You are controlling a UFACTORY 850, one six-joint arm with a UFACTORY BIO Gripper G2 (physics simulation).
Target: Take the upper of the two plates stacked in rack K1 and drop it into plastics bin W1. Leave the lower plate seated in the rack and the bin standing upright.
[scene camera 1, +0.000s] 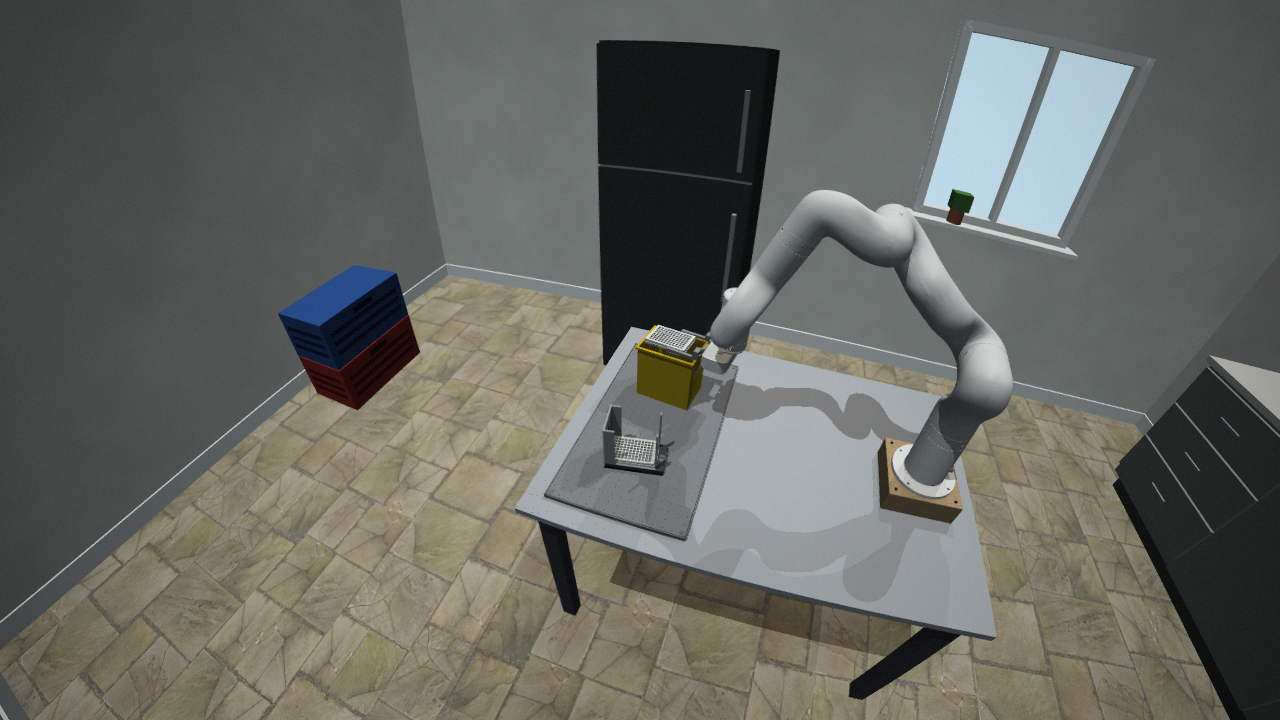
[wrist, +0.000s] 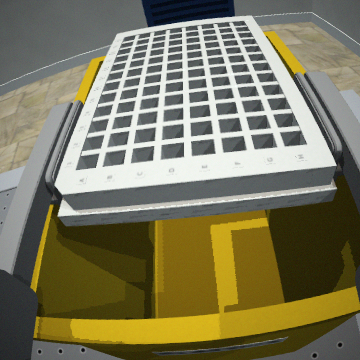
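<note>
The white gridded upper plate [scene camera 1: 671, 338] [wrist: 187, 95] is between the fingers of my gripper [scene camera 1: 696, 345] [wrist: 194, 130], which is shut on its two long sides. The plate is over the opening of the yellow bin W1 [scene camera 1: 666, 383] [wrist: 150, 327], close to rim height, and sits a little askew between the fingers in the wrist view. Whether it touches the rim I cannot tell. The bin stands upright. Rack K1 [scene camera 1: 611, 431] stands apart from it, with the lower plate [scene camera 1: 635, 450] seated inside.
A grey perforated board [scene camera 1: 608, 503] on the table [scene camera 1: 787, 465] bears bin and rack. The arm's wooden base block [scene camera 1: 921, 505] is at the table's right end. A black fridge [scene camera 1: 680, 116] stands behind. Blue [scene camera 1: 353, 295] [wrist: 190, 10] and red [scene camera 1: 368, 368] crates are stacked on the floor.
</note>
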